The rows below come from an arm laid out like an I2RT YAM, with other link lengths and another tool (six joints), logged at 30 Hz.
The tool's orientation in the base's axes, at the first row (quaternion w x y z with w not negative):
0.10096 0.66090 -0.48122 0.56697
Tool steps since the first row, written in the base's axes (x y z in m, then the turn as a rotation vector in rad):
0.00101 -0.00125 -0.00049 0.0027 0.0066 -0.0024
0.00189 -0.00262 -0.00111 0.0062 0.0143 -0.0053
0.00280 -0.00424 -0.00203 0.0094 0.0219 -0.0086
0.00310 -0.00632 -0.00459 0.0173 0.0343 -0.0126
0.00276 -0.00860 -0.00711 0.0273 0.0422 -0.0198
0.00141 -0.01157 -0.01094 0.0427 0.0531 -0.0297
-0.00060 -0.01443 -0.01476 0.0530 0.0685 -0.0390
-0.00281 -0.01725 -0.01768 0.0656 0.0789 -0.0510
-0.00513 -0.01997 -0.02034 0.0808 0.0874 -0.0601
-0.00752 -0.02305 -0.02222 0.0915 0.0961 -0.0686
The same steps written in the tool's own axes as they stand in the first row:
0.00013 0.00009 0.00167 -0.0058 -0.0044 -0.0019
0.00023 0.00039 0.00339 -0.0126 -0.0099 -0.0039
0.00020 0.00093 0.00539 -0.0197 -0.0148 -0.0058
-0.00092 0.00283 0.00786 -0.0304 -0.0255 -0.0078
-0.00183 0.00530 0.01003 -0.0417 -0.0341 -0.0042
-0.00338 0.00943 0.01246 -0.0574 -0.0472 0.0018
-0.00491 0.01399 0.01438 -0.0744 -0.0591 0.0012
-0.00567 0.01831 0.01583 -0.0913 -0.0690 0.0064
-0.00626 0.02255 0.01706 -0.1050 -0.0810 0.0136
-0.00599 0.02671 0.01823 -0.1179 -0.0900 0.0175

